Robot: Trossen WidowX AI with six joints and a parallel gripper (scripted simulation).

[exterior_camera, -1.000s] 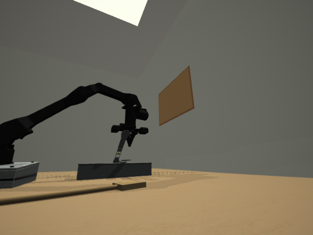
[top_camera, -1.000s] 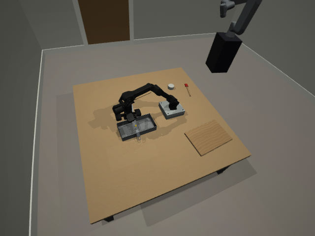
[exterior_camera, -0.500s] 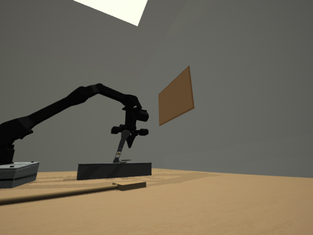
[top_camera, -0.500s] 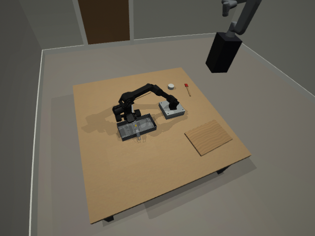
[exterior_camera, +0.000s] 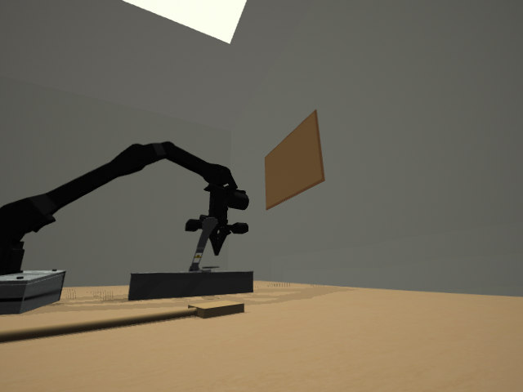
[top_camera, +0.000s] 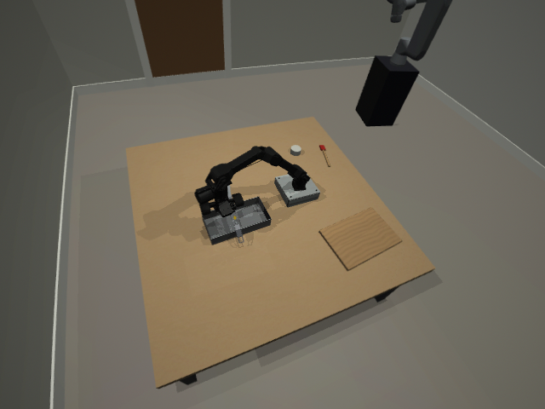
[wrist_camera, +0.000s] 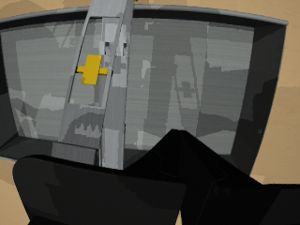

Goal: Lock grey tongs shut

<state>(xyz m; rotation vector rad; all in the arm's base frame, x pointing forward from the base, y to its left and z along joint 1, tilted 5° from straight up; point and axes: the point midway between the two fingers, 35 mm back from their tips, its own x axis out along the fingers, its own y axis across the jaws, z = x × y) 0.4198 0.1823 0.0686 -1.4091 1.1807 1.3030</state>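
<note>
Now: the roasting tin 70 mm behind my gripper tip, 20 mm to the right of it and 70 mm below it. The rest, counted from my gripper tip: small white cylinder (490 mm behind, 510 mm to the right, 80 mm below); wooden board (670 mm behind, 150 mm to the left, 100 mm below); red-tipped brush (680 mm behind, 490 mm to the right, 100 mm below).
</note>
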